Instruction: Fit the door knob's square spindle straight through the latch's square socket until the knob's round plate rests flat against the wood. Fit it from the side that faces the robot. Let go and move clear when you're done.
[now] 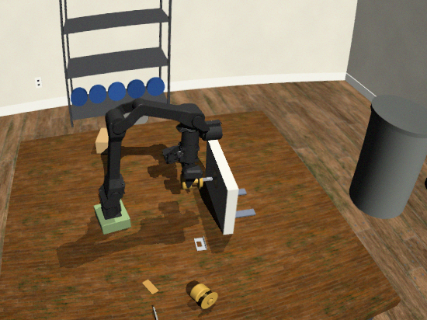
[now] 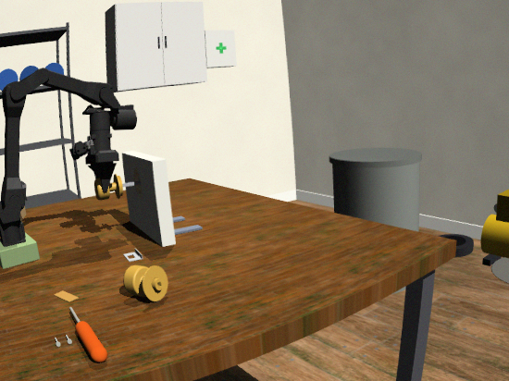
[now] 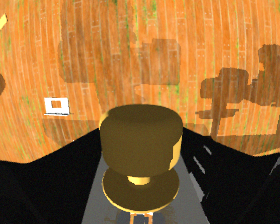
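Right now my hand is 110 mm short of the door panel, 40 mm above it and 30 mm to the left of it. Also, from my hand: orange screwdriver 470 mm to the right, 280 mm behind, 150 mm below; then tan plate 300 mm to the right, 250 mm behind, 160 mm below; then cardboard box 510 mm to the left, 190 mm behind, 130 mm below.
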